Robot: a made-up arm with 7 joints.
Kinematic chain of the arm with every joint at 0, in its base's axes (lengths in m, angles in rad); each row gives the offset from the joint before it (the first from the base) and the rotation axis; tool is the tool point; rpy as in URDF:
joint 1: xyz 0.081 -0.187 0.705 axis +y
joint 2: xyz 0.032 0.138 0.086 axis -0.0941 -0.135 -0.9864
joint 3: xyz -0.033 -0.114 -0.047 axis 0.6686 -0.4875 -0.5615
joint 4: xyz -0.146 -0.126 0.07 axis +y
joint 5: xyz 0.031 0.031 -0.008 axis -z
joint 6: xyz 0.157 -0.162 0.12 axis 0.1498 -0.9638 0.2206
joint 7: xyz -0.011 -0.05 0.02 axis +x
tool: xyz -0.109 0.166 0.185 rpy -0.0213 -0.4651 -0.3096
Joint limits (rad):
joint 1: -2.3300..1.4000
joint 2: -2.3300..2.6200
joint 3: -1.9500..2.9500
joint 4: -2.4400..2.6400
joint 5: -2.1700..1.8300
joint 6: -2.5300..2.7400
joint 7: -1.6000..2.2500
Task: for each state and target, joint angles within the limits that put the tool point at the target. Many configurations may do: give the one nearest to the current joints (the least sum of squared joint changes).
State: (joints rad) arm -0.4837 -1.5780 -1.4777 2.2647 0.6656 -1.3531 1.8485
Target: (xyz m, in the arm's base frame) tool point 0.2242 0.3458 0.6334
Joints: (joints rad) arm -0.4367 -1.4699 -1.7274 2.4018 1.1821 -1.1670 2.1836
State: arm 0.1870 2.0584 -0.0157 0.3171 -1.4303 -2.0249 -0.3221
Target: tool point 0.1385 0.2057 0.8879
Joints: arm -0.0635 1.6758 0.0375 0.2189 -1.7774 -1.9502 -0.7157
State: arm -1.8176 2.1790 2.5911 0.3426 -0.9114 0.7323 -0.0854
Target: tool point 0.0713 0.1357 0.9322
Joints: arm -2.3159 2.0706 2.3766 0.1074 -0.8847 0.3595 -0.3707
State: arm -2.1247 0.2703 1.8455 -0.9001 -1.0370 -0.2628 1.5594
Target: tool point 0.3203 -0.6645 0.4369
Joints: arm -2.3125 -0.4104 1.3884 -0.7223 -0.8226 -0.3452 1.7212
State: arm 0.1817 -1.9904 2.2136 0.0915 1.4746 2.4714 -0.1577
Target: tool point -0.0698 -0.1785 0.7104
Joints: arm 0.2151 -2.1067 2.1435 0.1970 1.5311 2.3920 -0.0676
